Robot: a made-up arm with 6 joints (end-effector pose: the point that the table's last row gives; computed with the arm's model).
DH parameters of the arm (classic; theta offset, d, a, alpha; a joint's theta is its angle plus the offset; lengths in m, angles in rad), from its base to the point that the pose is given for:
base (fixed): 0 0.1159 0 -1.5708
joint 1: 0 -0.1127 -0.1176 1.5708
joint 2: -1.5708 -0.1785 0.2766 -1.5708
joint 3: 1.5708 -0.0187 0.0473 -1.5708
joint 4: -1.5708 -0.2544 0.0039 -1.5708
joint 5: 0.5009 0 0.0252 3.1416
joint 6: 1.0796 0 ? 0
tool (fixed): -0.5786 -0.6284 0 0
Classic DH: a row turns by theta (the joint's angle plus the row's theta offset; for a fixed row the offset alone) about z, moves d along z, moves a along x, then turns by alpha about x.
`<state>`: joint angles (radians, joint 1 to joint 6).
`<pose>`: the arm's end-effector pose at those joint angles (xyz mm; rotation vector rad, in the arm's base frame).
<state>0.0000 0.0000 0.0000 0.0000 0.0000 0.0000</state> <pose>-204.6 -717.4 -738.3 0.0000 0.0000 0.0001</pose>
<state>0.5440 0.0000 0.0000 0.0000 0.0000 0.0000</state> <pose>-617.1 -717.4 -509.1 0.0000 0.5440 0.0001</pose>
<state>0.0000 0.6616 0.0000 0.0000 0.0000 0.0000</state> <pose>185.3 -643.2 -738.3 0.0000 0.0000 0.6617</pose>
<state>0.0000 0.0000 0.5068 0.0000 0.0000 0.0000</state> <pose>-204.6 -348.2 -812.6 0.5068 0.0000 0.0001</pose>
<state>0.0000 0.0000 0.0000 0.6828 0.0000 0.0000</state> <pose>-585.8 -717.4 -554.3 0.0000 0.6828 0.0001</pose>
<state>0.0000 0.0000 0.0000 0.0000 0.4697 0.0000</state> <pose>-230.1 -676.7 -738.3 0.0000 0.0000 -0.4696</pose>
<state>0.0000 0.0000 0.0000 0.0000 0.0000 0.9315</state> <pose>-117.1 -768.2 -738.3 0.0000 0.0000 0.9316</pose>
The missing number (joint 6, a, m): -0.1126
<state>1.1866 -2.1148 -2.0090 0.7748 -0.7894 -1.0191</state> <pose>125.7 614.5 519.4 1.3759 -1.3676 0.7656</pose>
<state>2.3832 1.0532 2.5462 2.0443 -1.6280 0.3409</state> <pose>-78.5 -713.6 678.3 -1.0438 1.9796 1.1767</pose>
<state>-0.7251 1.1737 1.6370 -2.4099 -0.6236 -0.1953</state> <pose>850.2 26.5 133.5 1.3679 -1.7406 -0.2754</pose>
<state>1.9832 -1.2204 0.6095 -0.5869 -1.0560 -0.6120</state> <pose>-695.9 -470.0 657.1 -0.7835 0.9990 -0.4849</pose>
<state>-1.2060 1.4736 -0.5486 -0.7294 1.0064 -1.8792</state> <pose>656.4 279.2 516.7 1.4791 -1.0000 -0.4116</pose>
